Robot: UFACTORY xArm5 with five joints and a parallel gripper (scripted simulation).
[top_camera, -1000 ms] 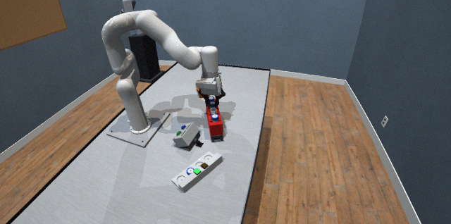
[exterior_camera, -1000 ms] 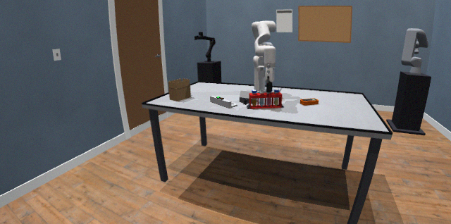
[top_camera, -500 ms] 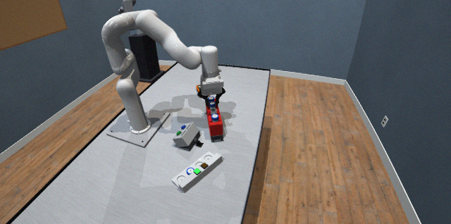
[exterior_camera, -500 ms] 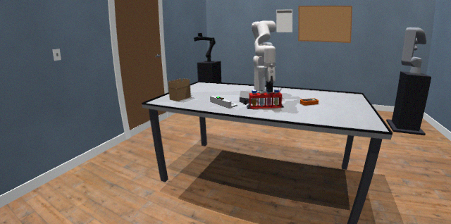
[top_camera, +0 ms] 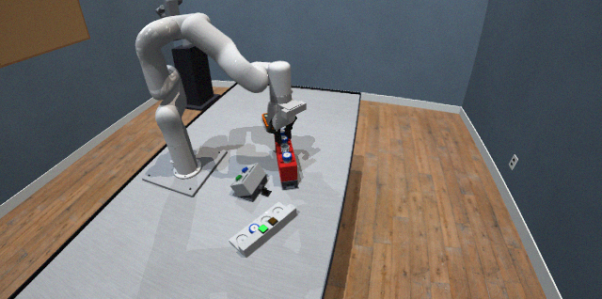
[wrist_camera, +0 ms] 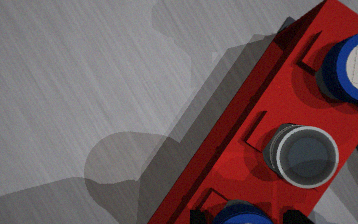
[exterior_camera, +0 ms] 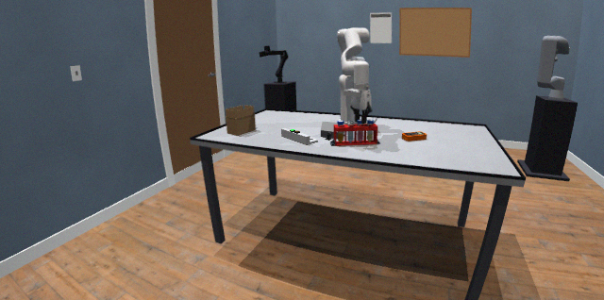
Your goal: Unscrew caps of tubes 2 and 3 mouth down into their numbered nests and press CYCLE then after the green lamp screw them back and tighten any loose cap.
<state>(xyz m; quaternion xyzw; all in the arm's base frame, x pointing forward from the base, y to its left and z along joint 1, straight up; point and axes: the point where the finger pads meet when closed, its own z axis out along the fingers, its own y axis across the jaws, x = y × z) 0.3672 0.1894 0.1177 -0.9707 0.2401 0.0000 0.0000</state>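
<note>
My gripper is now 1 cm above the blue-rimmed cap. Round my hand: grey key housing (18 cm to the right, 8 cm below, 8 cm behind); blue key (16 cm to the right, 9 cm behind, 6 cm below); green key (20 cm to the right, 10 cm behind, 6 cm below).
</note>
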